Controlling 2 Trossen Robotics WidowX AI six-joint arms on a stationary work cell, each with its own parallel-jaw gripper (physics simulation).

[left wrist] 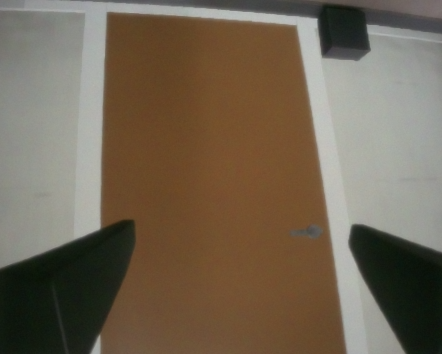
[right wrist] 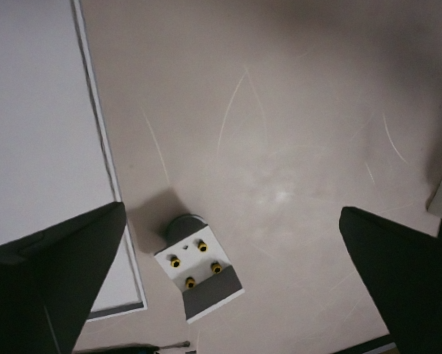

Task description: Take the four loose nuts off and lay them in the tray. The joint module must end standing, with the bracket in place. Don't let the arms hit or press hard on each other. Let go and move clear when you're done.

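Frame: origin at the left arm's base, x ahead, y left, z up, level; centimetres.
Seen in the pictures: left gripper, fingertip midpoint: (left wrist: 243, 232); right gripper, fingertip midpoint: (right wrist: 234, 214).
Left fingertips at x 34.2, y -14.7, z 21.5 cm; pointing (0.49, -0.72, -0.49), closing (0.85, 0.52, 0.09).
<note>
A point is followed by its place in that frame.
In the right wrist view the joint module (right wrist: 184, 229) {x 48.9, y 15.2, z -0.4 cm}, a dark round body, is at lower centre, with the light bracket plate (right wrist: 194, 265) {x 47.3, y 18.0, z 2.9 cm} on it. Brass nuts (right wrist: 202, 246) {x 47.5, y 14.8, z 3.8 cm} (right wrist: 175, 261) {x 49.9, y 17.2, z 3.8 cm} (right wrist: 216, 268) {x 44.9, y 17.3, z 3.8 cm} (right wrist: 190, 283) {x 47.4, y 19.8, z 3.8 cm} sit on the bracket. The white tray (right wrist: 50, 125) {x 66.5, y 7.3, z -3.3 cm}, with a raised rim, lies left of the module. My right gripper (right wrist: 234, 214) {x 52.7, y 3.8, z 20.4 cm} is open and empty, above the table and apart from the module. My left gripper (left wrist: 243, 232) {x 34.2, y -14.7, z 21.5 cm} is open and empty, pointing toward a door. The module, nuts and tray do not show in the left wrist view.
A thin dark tool (right wrist: 172, 345) lies below the tray and module, partly cut off. A grey block (right wrist: 436, 202) {x 5.0, y 2.8, z -2.8 cm} shows at the right edge of the right wrist view. In the left wrist view are a brown door (left wrist: 215, 150) and a dark box (left wrist: 345, 32) {x 54.8, y -19.4, z 0.0 cm}.
</note>
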